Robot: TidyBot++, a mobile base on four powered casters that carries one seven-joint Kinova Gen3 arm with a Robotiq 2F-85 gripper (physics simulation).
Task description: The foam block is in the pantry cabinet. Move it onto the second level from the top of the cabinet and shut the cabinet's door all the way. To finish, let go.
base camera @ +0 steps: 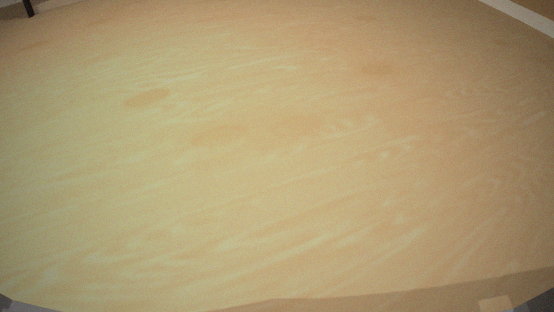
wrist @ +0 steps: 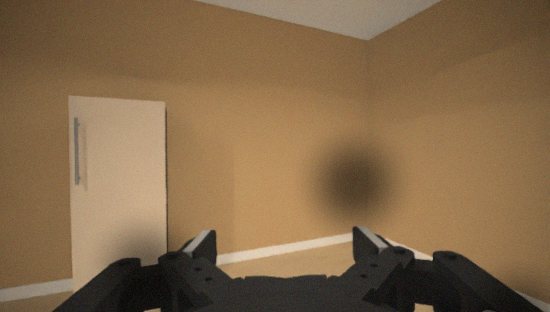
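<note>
A tall, pale pantry cabinet stands against the wall on the left in the wrist view. Its flat front door has a vertical grey handle near the left edge. A thin dark line runs down the right edge. I cannot tell whether the door is fully shut. The foam block does not show in either view, and the cabinet's inside and levels are hidden. My gripper is open, with nothing between its fingers, and is well away from the cabinet.
Tan walls meet in a corner right of the cabinet, with white baseboard along the bottom. In the base view, wooden floor stretches ahead, a thin dark post stands at top left and white baseboard crosses top right.
</note>
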